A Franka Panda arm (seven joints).
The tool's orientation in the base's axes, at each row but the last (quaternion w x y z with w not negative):
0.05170, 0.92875, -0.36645, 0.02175
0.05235, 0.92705, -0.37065, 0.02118
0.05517, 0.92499, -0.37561, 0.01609
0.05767, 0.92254, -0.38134, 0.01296
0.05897, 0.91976, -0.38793, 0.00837
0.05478, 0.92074, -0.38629, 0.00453
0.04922, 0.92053, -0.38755, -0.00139
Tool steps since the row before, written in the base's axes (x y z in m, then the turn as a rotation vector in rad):
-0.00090, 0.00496, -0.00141, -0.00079, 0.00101, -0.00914
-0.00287, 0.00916, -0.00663, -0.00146, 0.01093, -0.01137
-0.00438, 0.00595, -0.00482, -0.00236, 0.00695, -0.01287
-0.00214, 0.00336, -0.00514, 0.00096, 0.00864, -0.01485
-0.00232, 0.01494, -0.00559, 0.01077, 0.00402, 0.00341
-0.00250, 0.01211, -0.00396, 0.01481, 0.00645, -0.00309
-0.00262, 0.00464, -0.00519, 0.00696, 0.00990, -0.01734
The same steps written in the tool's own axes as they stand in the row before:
-0.00413, -0.00310, 0.00084, -0.00198, -0.00093, 0.00897
-0.00887, -0.00515, 0.00555, -0.00943, -0.00779, 0.01006
-0.00761, -0.00162, 0.00416, -0.00743, -0.00446, 0.01202
-0.00422, -0.00135, 0.00476, -0.00639, -0.00818, 0.01372
-0.01261, -0.00925, 0.00390, 0.00487, -0.01013, -0.00417
-0.01056, -0.00703, 0.00276, 0.00565, -0.01533, 0.00189
-0.00533, -0.00183, 0.00486, -0.00281, -0.01343, 0.01609

